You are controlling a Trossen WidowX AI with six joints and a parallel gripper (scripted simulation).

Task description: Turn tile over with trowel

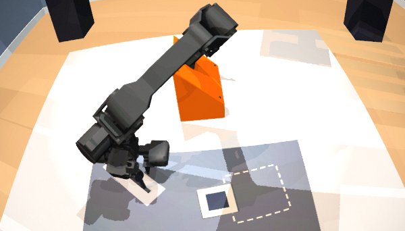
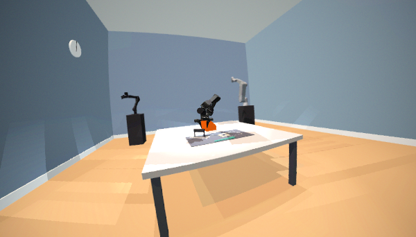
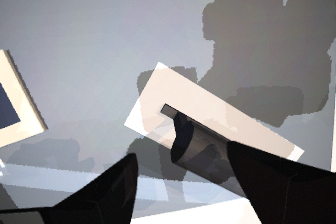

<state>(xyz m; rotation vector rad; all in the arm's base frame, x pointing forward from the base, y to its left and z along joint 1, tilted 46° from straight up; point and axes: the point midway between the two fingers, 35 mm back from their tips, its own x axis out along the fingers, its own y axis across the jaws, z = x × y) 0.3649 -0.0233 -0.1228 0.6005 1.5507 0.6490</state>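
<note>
Right now my gripper tip is 70 mm to the left of the trowel, 60 mm above it and 50 mm past it. The rest, counted from my gripper tip: white tile: 190 mm to the left, 90 mm below, 30 mm ahead; mat: 140 mm to the left, 110 mm below, 30 mm ahead.
</note>
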